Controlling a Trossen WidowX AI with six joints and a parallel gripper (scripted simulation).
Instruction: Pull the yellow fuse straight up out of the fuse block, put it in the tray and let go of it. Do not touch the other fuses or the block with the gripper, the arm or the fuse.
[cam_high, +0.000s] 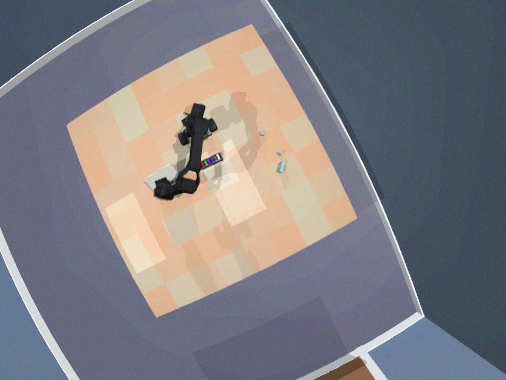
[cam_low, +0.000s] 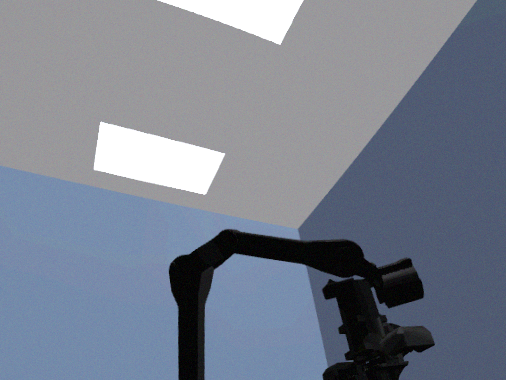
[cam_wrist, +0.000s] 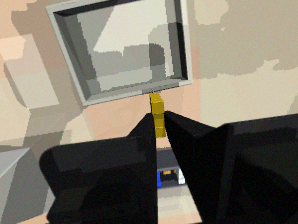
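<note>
Right now my gripper tip is 2 cm past the tray, 5 cm to the right of it and 10 cm above it. Also, from my gripper tip: cyan piece 35 cm ahead, 22 cm to the right, 9 cm below; yellow fuse 1 cm below.
</note>
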